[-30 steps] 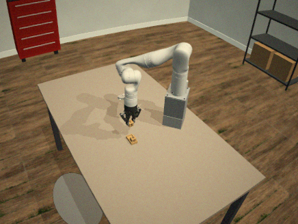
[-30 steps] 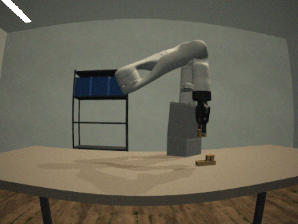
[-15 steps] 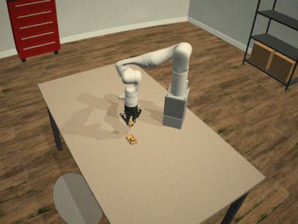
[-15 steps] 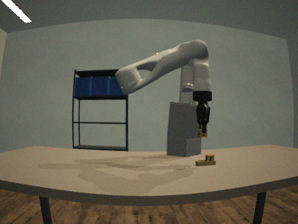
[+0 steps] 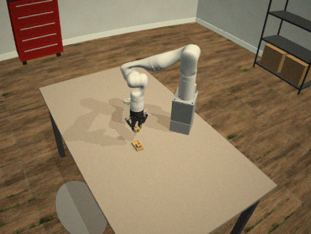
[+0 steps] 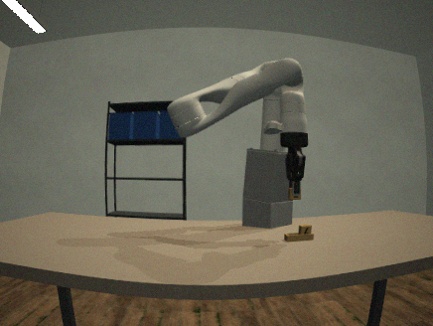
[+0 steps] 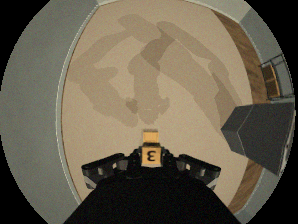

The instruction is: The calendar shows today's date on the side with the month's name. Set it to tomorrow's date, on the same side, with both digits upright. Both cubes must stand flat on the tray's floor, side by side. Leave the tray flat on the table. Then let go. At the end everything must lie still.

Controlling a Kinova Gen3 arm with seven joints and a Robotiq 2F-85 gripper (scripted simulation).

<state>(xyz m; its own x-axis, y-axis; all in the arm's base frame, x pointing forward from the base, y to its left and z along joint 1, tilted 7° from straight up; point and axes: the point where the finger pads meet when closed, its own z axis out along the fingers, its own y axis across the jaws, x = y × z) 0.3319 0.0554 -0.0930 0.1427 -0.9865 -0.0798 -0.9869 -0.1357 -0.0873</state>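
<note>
The wooden calendar tray is 2 cm to the left of my hand and 13 cm below it.
</note>
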